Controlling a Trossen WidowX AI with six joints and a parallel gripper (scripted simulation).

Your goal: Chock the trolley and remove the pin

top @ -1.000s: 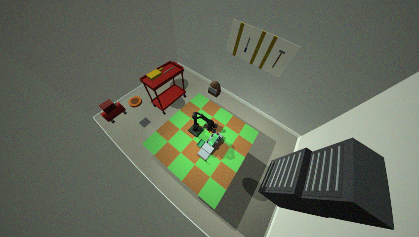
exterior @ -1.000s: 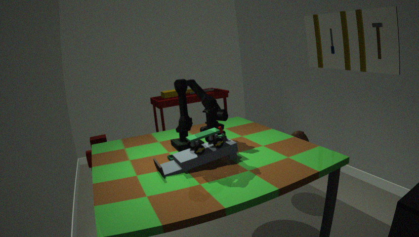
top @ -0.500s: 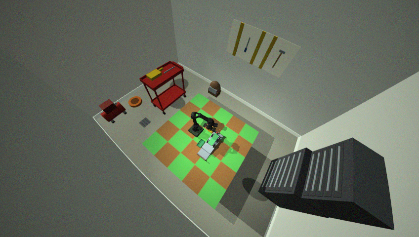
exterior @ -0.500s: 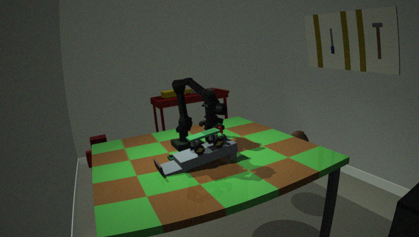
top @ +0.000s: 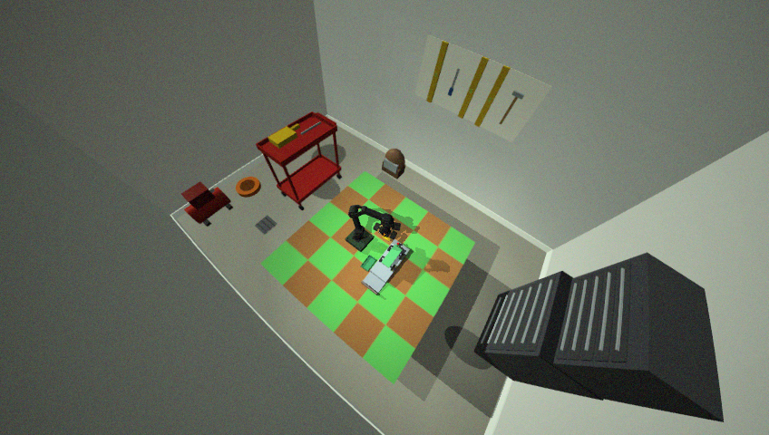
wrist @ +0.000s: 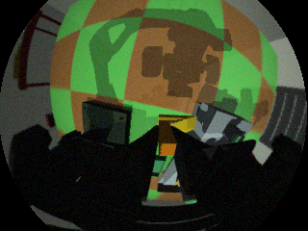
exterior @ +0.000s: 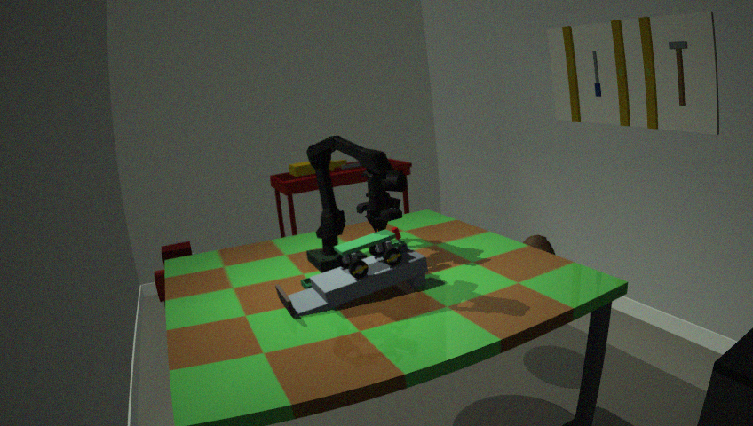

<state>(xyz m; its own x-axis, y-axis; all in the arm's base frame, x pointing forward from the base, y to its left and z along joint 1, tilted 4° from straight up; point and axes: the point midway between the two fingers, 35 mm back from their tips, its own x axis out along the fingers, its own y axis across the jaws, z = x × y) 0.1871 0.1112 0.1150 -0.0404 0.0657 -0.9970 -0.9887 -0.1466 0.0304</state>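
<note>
My gripper tip is now 23 cm to the left of the green tray, 12 cm above it and 2 cm short of it. From my gripper tip the other things lie so: yellow chock (2 cm ahead, 1 cm below); red-headed stop pin (14 cm ahead, 2 cm above); trolley (15 cm ahead, 12 cm to the right).
</note>
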